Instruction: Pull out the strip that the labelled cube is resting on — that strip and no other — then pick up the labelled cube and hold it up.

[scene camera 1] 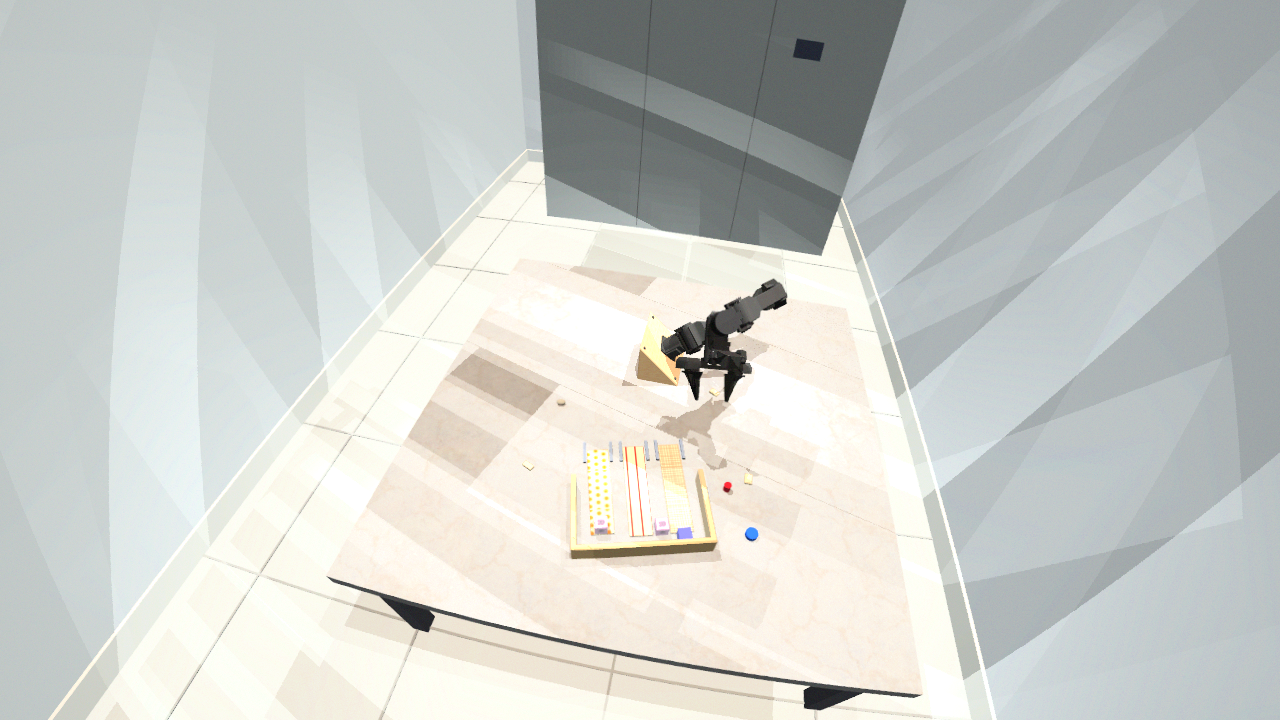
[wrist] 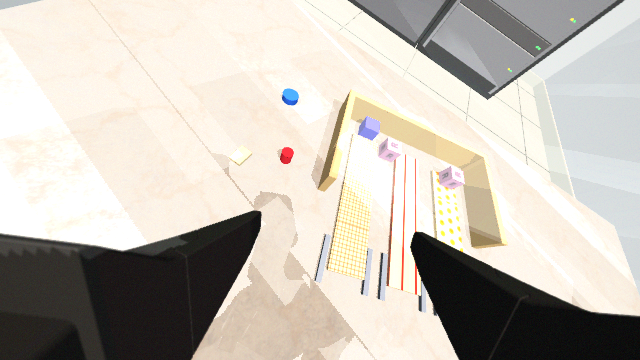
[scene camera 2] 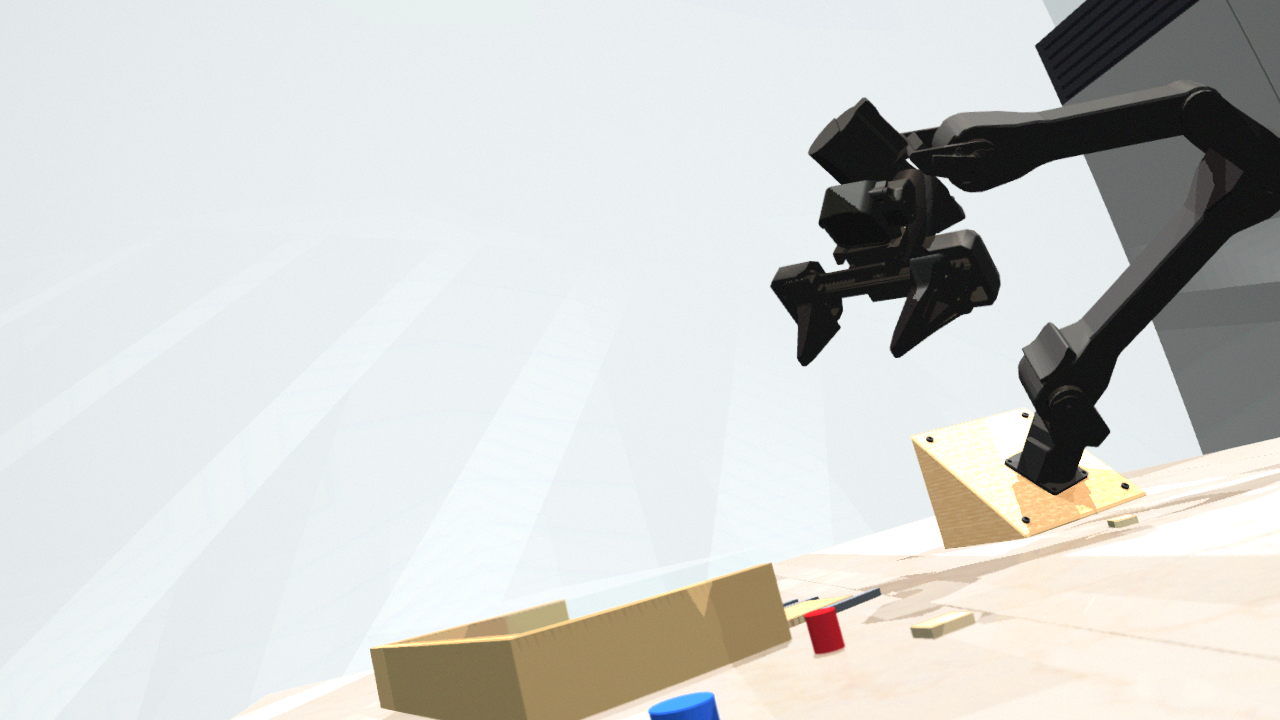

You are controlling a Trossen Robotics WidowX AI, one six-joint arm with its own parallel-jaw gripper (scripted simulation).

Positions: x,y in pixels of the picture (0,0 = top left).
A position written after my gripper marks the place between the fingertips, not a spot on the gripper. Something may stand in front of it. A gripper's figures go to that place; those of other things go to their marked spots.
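Red cylinder (scene camera 2: 823,626), 46 cm from the lens. Wooden tray (scene camera 2: 611,641), 46 cm from the lens. My gripper (scene camera 2: 845,358), 61 cm from the lens.
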